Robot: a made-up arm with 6 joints.
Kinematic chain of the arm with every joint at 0, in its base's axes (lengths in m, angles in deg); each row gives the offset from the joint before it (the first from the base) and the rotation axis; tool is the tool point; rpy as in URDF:
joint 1: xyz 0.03 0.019 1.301 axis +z
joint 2: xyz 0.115 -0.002 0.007 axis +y
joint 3: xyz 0 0.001 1.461 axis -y
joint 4: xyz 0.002 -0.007 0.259 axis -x
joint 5: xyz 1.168 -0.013 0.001 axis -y
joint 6: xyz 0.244 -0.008 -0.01 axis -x
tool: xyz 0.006 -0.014 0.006 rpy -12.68 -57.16 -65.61
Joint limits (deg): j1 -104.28..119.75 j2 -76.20..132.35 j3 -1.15..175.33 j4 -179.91..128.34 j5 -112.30..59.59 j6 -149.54..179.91
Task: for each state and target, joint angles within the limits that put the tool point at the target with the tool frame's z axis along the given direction. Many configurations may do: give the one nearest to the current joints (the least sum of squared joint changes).
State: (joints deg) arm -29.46 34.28 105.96 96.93 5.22 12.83
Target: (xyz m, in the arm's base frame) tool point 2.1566 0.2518 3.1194 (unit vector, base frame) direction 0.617 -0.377 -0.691
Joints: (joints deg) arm 3.66 67.33 119.34 118.91 23.55 24.53
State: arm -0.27 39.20 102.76 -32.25 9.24 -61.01
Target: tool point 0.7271 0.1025 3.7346 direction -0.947 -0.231 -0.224
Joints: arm 9.54 43.77 142.12 -16.64 -3.44 -45.06
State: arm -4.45 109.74 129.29 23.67 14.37 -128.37
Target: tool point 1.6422 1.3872 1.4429 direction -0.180 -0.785 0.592
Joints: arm 41.60 131.89 173.16 31.89 -4.19 -118.09
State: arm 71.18 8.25 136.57 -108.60 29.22 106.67
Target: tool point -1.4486 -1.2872 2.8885 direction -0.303 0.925 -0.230
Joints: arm 43.79 -28.17 129.65 -93.75 -20.52 122.50
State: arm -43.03 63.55 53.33 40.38 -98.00 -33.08
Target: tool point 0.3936 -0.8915 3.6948 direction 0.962 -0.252 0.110
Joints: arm -56.74 8.74 60.32 41.04 -99.15 -0.03
